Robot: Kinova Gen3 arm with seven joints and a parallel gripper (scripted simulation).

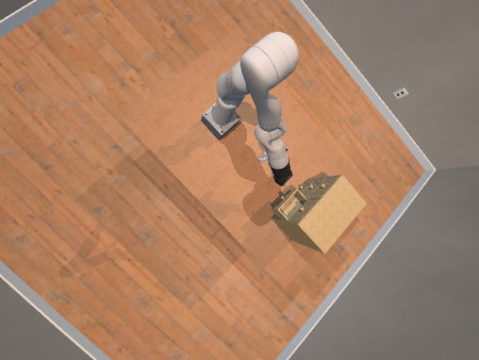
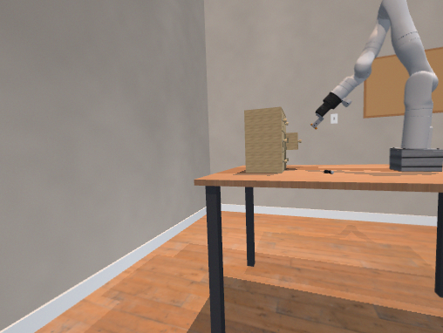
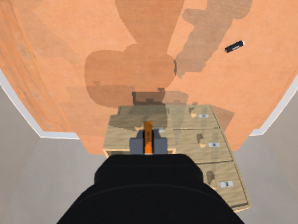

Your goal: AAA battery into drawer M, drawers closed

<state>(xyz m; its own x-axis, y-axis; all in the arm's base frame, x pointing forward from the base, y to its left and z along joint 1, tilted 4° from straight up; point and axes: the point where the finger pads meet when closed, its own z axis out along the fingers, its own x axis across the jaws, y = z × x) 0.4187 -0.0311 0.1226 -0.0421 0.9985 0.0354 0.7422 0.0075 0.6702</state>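
My gripper is now 170 mm short of the drawer, 110 mm above it and 10 mm to the left of it. The rest, counted from my hand: AAA battery: 10 mm below, 10 mm ahead; black battery: 230 mm below, 220 mm to the left, 50 mm behind.
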